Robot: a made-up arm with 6 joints.
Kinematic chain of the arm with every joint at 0, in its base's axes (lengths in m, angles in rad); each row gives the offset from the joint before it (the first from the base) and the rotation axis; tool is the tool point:
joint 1: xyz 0 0 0.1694 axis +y
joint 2: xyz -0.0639 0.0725 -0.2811 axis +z
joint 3: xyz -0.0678 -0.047 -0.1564 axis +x
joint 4: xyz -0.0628 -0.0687 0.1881 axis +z
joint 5: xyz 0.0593 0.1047 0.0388 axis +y
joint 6: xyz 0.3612 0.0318 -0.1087 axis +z
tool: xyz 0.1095 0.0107 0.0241
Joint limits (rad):
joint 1: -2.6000..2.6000
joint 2: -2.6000..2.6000
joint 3: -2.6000..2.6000
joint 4: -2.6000..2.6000
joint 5: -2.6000..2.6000
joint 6: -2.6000..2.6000
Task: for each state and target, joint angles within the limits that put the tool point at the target. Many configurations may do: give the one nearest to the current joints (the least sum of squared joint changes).
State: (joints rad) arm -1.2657 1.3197 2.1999 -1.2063 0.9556 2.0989
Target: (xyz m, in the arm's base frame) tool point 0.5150 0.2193 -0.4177
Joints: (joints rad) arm -0.9535 1.3398 2.1605 -1.5424 0.4278 1.8710
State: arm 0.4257 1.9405 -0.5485 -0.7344 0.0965 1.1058
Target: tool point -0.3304 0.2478 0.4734
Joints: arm 1.0194 2.3618 -0.8285 -0.5511 -0.4932 1.0096
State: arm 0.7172 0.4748 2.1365 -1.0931 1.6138 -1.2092
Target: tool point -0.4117 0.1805 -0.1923
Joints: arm 0.4622 0.5452 1.8748 -1.1622 1.3073 -1.2912
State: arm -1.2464 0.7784 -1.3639 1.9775 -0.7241 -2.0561
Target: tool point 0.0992 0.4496 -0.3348
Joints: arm -1.1048 0.2861 -0.9336 1.7830 -1.0958 -1.9851
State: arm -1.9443 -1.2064 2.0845 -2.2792 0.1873 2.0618
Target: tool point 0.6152 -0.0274 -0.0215
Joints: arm -1.1715 -1.4955 2.1098 -1.4878 0.7717 2.1381
